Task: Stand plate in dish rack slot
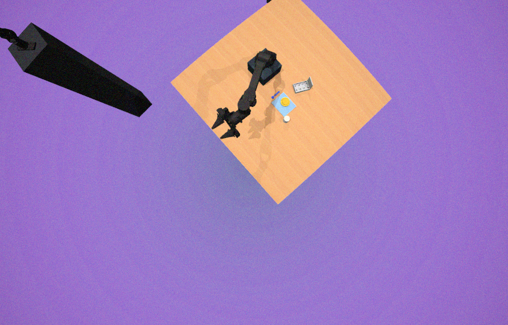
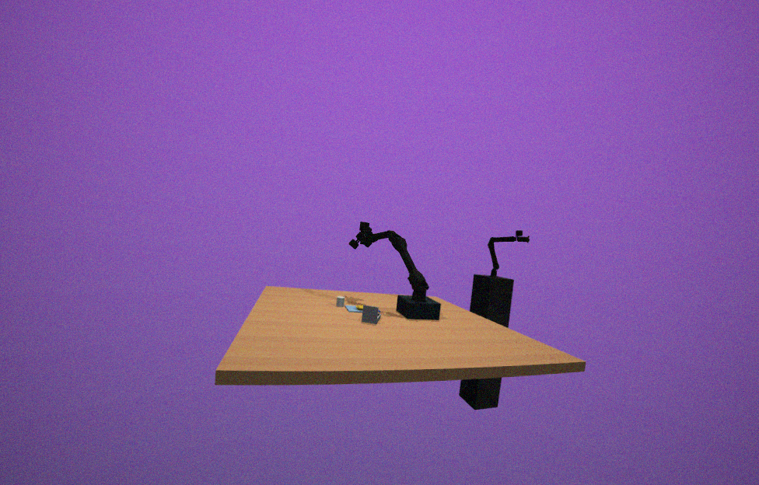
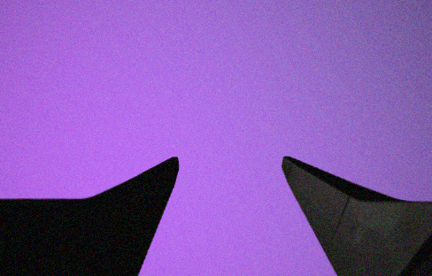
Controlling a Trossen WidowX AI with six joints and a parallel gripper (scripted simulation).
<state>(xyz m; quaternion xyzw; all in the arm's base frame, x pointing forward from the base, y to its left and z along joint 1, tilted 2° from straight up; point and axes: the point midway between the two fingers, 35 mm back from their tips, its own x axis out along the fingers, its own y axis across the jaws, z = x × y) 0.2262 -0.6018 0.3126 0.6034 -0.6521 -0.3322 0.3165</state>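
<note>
Now: the yellow plate 540 mm to the left of my gripper tip, 400 mm below it and 60 mm ahead of it. From my gripper tip the other things lie so: dish rack (720 mm to the left, 390 mm below, 60 mm ahead); light blue mat (520 mm to the left, 410 mm below, 70 mm ahead); white cup (450 mm to the left, 390 mm below, 170 mm ahead).
</note>
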